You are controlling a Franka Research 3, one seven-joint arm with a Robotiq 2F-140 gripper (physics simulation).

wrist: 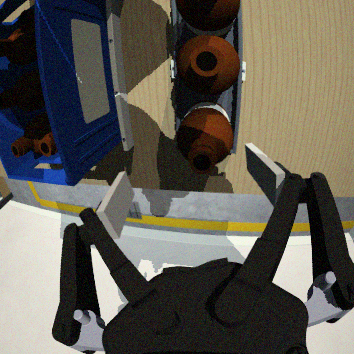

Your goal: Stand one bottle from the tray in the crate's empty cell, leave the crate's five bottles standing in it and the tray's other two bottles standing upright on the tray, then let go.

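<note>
My gripper [186, 169] is open and empty. Its fingertips are just below the nearest tray bottle in the wrist view, one to each side of that bottle's column. The grey tray [238, 107] holds three brown bottles in a row: the nearest bottle [206, 136] with a white band, the middle bottle [209, 70], and the far bottle [208, 14], cut off by the top edge. The blue crate [62, 117] is at the left, partly out of view. Brown bottle necks [46, 144] [19, 147] show in its near part; farther bottles are in dark shadow. The empty cell cannot be made out.
A grey strip with a yellow line [185, 223] runs along the near side of the wooden table top [295, 90]. A pale grey bar [118, 85] runs along the crate's side facing the tray. Dark shadows lie between crate and tray.
</note>
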